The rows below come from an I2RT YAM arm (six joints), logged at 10 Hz.
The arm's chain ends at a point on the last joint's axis. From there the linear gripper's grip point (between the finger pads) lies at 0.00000 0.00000 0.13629 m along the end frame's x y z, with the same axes.
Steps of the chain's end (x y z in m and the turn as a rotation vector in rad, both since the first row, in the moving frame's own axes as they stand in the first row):
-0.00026, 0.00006, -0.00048, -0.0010, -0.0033, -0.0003
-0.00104, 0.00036, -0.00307, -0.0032, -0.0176, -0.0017
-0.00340, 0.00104, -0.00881, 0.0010, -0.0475, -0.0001
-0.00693, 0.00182, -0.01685, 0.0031, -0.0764, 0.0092
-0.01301, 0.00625, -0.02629, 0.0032, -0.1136, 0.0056
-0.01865, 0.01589, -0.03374, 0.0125, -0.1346, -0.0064
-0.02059, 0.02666, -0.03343, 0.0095, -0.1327, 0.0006
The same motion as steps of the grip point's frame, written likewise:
-0.00071, 0.00020, -0.00048, -0.0010, -0.0033, -0.0003
-0.00344, 0.00080, -0.00309, -0.0032, -0.0176, -0.0017
-0.00987, 0.00090, -0.00896, 0.0010, -0.0475, -0.0001
-0.01733, 0.00135, -0.01725, 0.0031, -0.0764, 0.0092
-0.02846, 0.00577, -0.02717, 0.0032, -0.1136, 0.0056
-0.03694, 0.01425, -0.03498, 0.0125, -0.1346, -0.0064
-0.03862, 0.02536, -0.03463, 0.0095, -0.1327, 0.0006

